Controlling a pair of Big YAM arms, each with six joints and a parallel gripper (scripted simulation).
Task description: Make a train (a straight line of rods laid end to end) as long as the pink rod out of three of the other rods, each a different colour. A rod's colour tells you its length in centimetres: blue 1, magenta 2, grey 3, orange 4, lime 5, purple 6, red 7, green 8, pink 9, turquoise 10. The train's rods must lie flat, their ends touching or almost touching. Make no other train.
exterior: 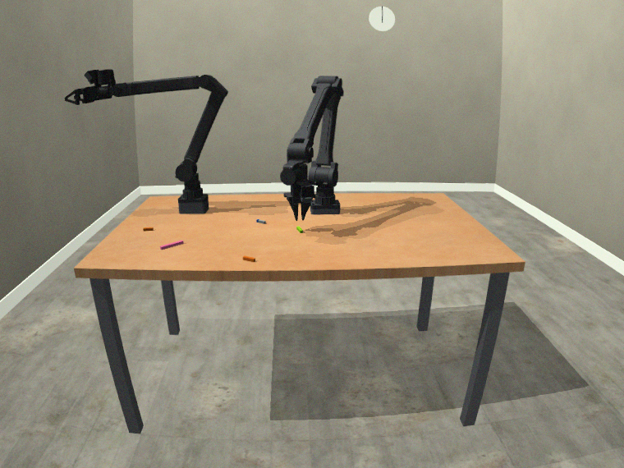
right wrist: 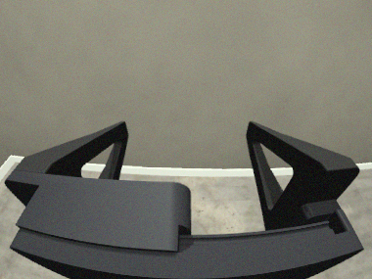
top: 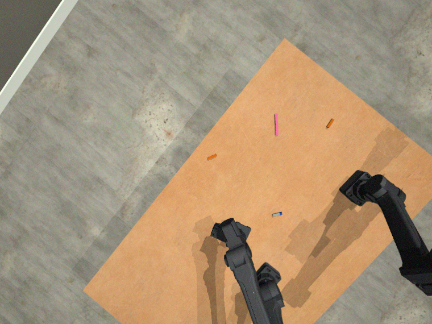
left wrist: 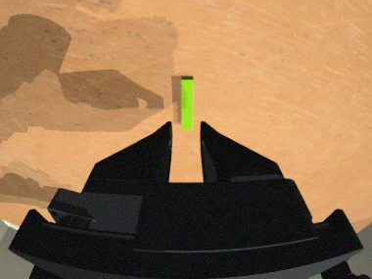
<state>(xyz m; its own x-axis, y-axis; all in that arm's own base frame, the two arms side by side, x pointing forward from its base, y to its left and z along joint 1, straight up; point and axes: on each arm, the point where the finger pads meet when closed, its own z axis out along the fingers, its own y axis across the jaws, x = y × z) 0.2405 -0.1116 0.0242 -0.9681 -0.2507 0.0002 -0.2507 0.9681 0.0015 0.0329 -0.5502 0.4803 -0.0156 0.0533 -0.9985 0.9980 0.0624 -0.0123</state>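
Right now the lime rod is 4 cm below my left hand. From my left hand the other things lie so: pink rod (18 cm ahead, 44 cm to the right, 4 cm below); then grey rod (9 cm behind, 15 cm to the right, 4 cm below); then blue rod (10 cm behind, 17 cm to the right, 4 cm below).
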